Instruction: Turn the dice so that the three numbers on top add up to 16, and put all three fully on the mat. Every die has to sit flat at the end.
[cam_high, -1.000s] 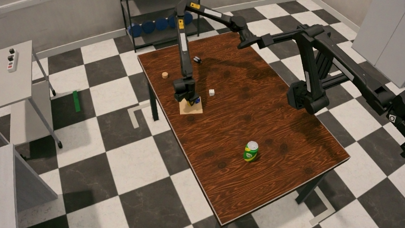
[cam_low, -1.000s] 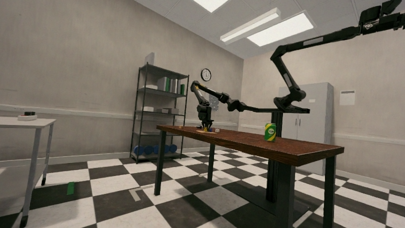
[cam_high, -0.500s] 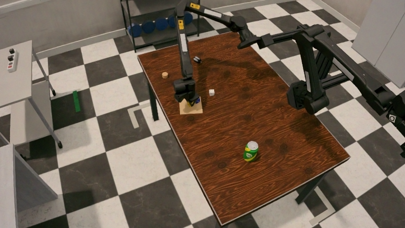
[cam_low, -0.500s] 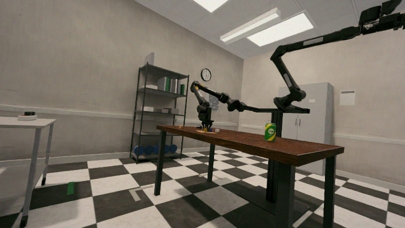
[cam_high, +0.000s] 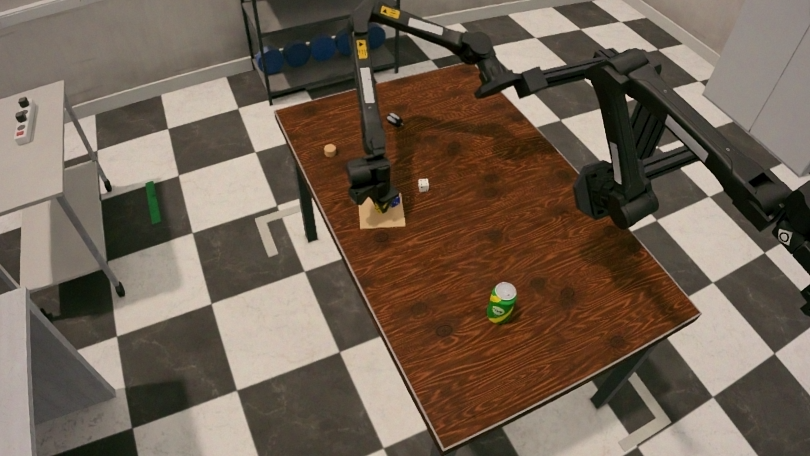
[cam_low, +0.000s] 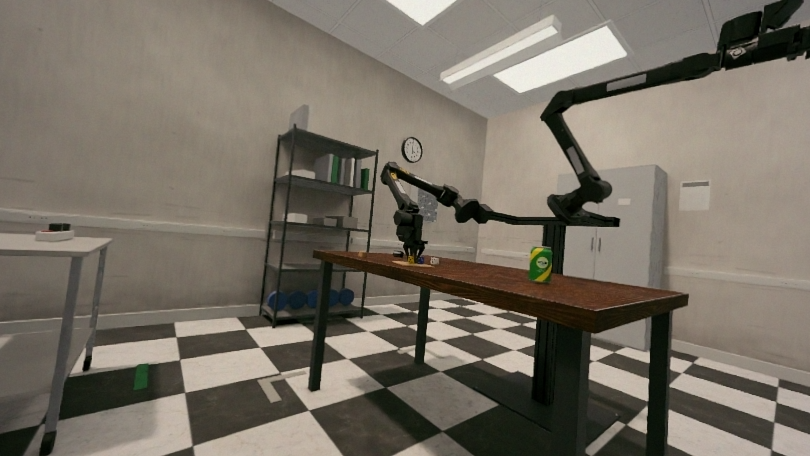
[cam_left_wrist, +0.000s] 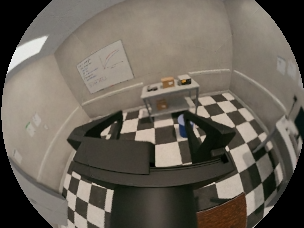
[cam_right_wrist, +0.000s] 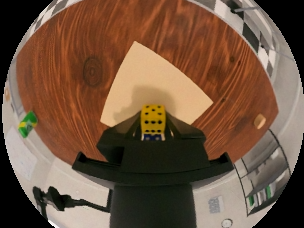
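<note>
My right hand is right at the yellow die. Also, from my right hand: tan mat (1 cm below); blue die (5 cm behind, 1 cm to the right); white die (17 cm behind, 3 cm to the right).
</note>
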